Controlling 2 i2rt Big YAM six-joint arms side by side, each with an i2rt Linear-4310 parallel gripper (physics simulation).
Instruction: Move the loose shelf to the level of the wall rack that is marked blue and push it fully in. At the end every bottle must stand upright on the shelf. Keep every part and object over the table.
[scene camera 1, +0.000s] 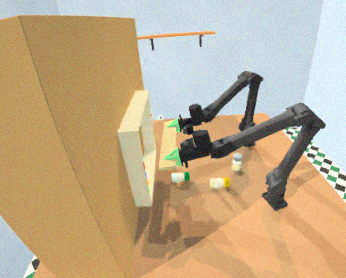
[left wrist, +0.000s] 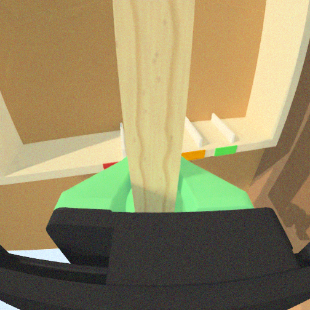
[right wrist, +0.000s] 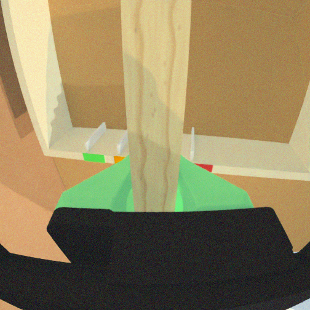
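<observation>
The loose shelf, a pale wooden board, is held in front of the wall rack, apart from it in scene camera 1. My left gripper and my right gripper are both shut on its edge. The rack shows red, orange and green marks; small blue shows in scene camera 1, hidden in the wrist views. A green-capped bottle and a yellow-capped bottle lie on their sides; a grey-capped bottle stands upright.
A tall brown panel stands behind the rack. The wooden table carries the bottles and both arm bases. White dividers stand on the rack's bottom board. An orange wall shelf hangs at the back.
</observation>
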